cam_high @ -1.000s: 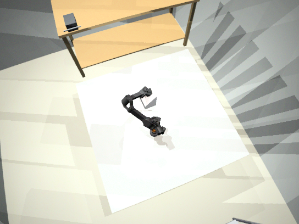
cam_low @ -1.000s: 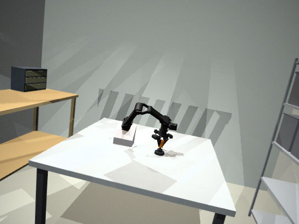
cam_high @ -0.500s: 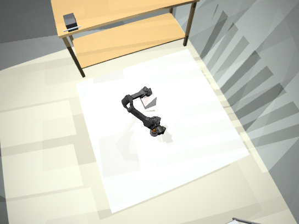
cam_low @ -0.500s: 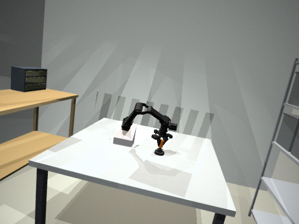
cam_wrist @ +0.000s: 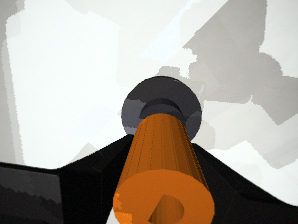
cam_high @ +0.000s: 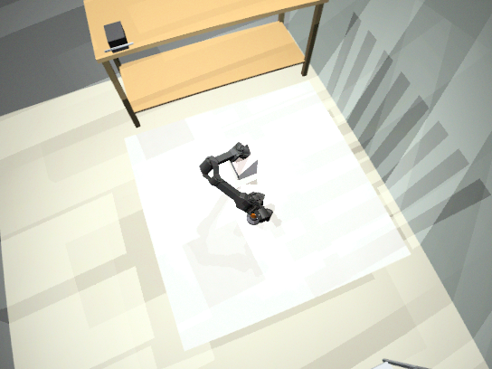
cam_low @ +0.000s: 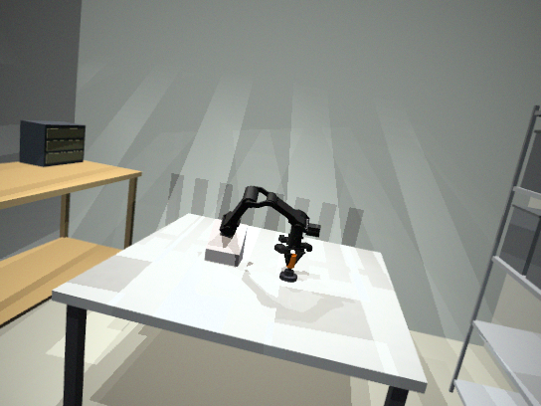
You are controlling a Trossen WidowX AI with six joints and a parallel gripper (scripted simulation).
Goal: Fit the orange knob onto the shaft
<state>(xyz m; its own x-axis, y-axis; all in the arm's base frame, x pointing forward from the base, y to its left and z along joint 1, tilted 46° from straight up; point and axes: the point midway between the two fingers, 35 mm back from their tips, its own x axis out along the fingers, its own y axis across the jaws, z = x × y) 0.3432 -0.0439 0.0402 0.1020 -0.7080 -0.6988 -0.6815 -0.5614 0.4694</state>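
My gripper tip is now 20 mm below the orange knob. Also, from my gripper tip: dark round pedestal: 40 mm below.
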